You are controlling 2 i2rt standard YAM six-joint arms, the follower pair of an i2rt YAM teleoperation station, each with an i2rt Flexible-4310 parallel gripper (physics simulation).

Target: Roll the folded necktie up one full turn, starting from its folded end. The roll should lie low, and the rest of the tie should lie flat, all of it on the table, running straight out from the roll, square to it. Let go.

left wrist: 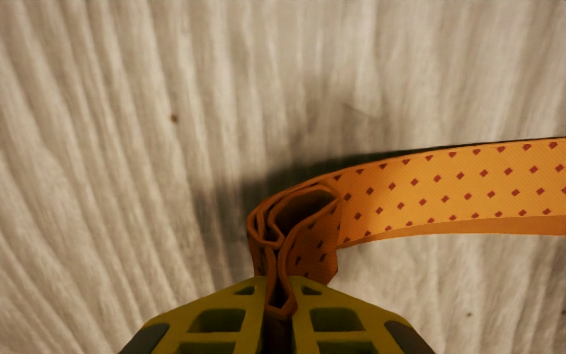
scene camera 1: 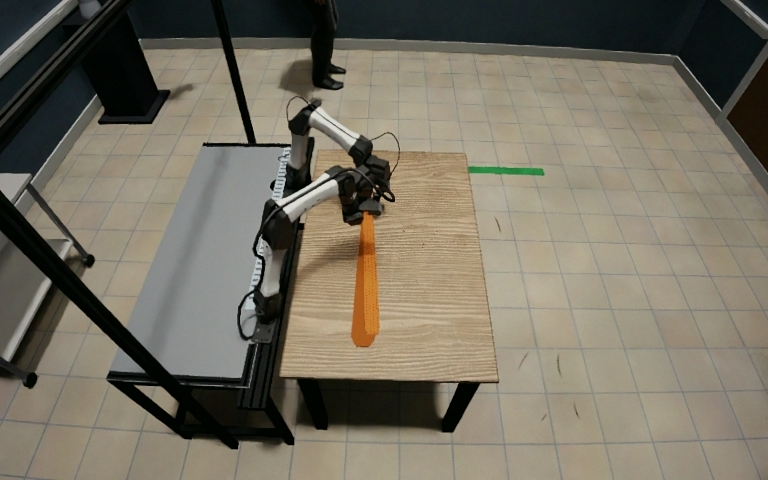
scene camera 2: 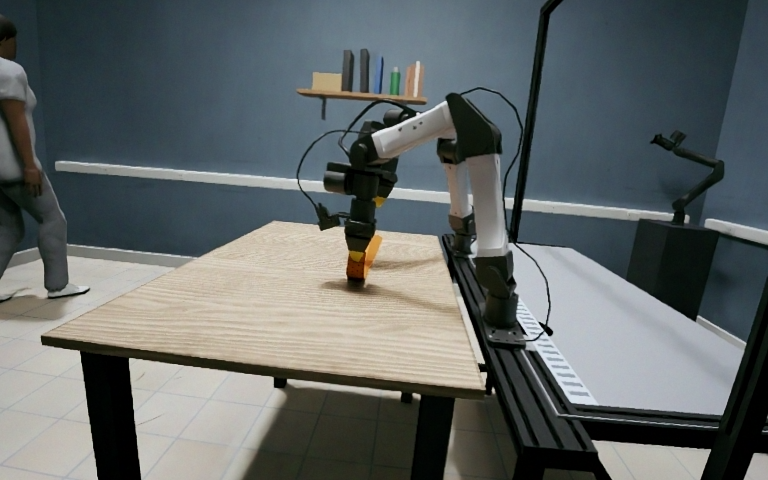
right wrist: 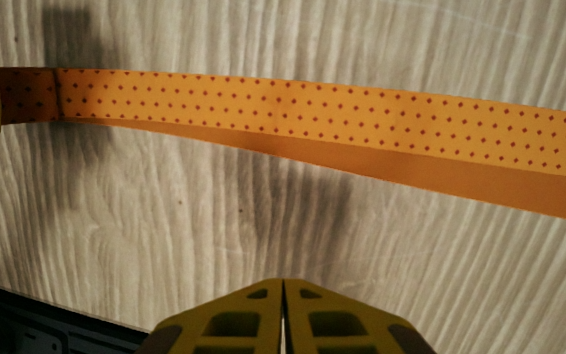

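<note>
The orange necktie [scene camera 1: 370,277] [scene camera 2: 374,247] [left wrist: 450,185] [right wrist: 300,110] has small dark red diamonds and runs down the table in scene camera 1, wide end lowest. A plain orange layer shows along one side. Its rolled end [left wrist: 305,225] [scene camera 2: 356,268] shows several nested, squeezed loops with an open hollow. My left gripper [left wrist: 278,289] [scene camera 2: 356,255] is shut on this roll, at the table. My right gripper [right wrist: 283,292] [scene camera 2: 380,202] is shut and empty, raised above the table beside the tie. The underside of the roll is hidden.
The wooden table [scene camera 1: 430,283] [scene camera 2: 254,316] bears the tie. Both arms reach in from the black rail [scene camera 2: 543,418] at its side, close together above the roll. The rail's dark edge [right wrist: 60,325] shows at lower left in the right wrist view.
</note>
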